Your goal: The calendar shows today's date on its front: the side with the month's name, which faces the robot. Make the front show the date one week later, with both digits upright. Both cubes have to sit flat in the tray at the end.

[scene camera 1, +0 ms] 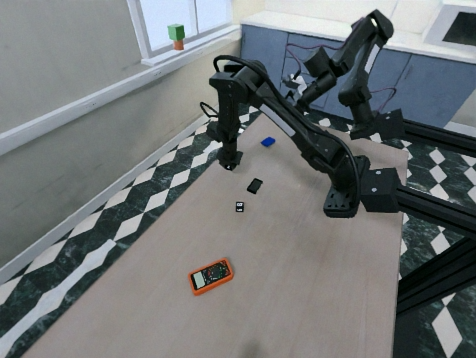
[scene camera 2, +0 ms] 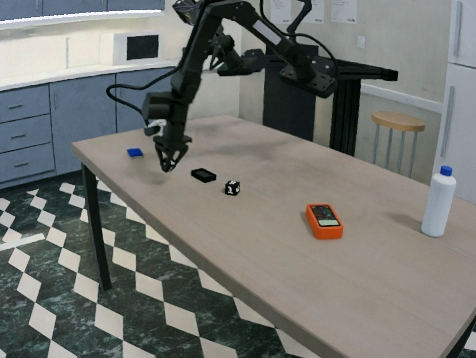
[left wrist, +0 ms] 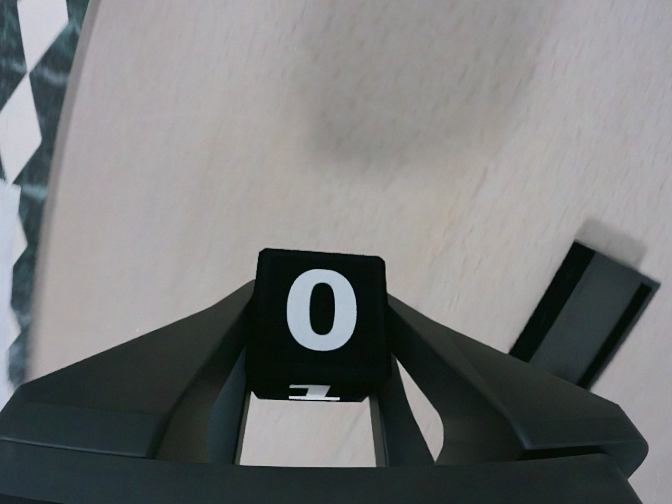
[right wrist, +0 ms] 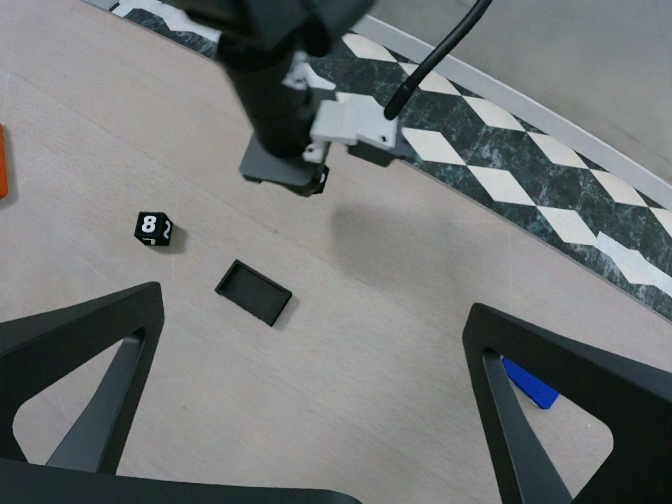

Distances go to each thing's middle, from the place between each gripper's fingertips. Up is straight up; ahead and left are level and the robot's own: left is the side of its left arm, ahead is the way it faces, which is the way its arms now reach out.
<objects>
Right now my left hand point(scene camera 2: 168, 170) is 13 cm past the black calendar tray point(left wrist: 593, 306), 1 cm to the left of it and 5 cm above it. Round my left hand: flat blue object point(right wrist: 542, 396) 5 cm behind, 34 cm to the right, 5 cm below.
My right hand is 40 mm short of the black calendar tray, 100 mm to the right of it and 330 mm above it. Also, from my right hand: flat blue object 120 mm ahead, 230 mm to the right, 320 mm below.
</objects>
